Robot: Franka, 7 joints.
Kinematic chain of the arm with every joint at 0, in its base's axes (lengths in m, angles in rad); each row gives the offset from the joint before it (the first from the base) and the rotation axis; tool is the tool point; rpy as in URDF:
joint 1: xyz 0 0 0.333 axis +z
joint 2: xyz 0 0 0 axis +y
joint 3: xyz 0 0 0.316 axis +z
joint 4: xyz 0.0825 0 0 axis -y
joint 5: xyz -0.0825 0 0.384 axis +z
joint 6: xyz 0 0 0 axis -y
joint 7: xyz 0.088 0 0 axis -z
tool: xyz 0 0 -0.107 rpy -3.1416 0 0
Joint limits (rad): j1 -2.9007..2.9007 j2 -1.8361..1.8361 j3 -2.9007..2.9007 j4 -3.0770..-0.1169 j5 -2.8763..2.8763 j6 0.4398..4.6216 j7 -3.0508..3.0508
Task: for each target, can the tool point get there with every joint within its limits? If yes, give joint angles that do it. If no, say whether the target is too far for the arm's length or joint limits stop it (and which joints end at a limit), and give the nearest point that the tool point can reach.
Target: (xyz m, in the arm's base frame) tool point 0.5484 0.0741 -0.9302
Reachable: no: too far | nearest point 0.4062 0.0549 -0.3455 | short by 0.602 m
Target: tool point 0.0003 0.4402 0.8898
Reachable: yes | joints 1.1399 0.3429 0.2350 -0.6807 -1.4163 4.2162 2.4513
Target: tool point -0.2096 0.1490 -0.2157
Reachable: yes | joints 2.1461 1.5197 0.2267 -1.8007 -0.4226 1.8223 0.4337
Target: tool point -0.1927 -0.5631 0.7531
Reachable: yes | joints -1.1939 0.3815 -0.7166 -1.3286 1.0738 3.7803 -0.1724
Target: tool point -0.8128 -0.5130 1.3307
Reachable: no: too far | nearest point -0.5033 -0.3177 0.9508 | short by 0.527 m
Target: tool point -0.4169 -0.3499 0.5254
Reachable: yes | joints 1.8297 -0.5209 2.0450 -1.7608 -1.2786 1.0189 -2.4204
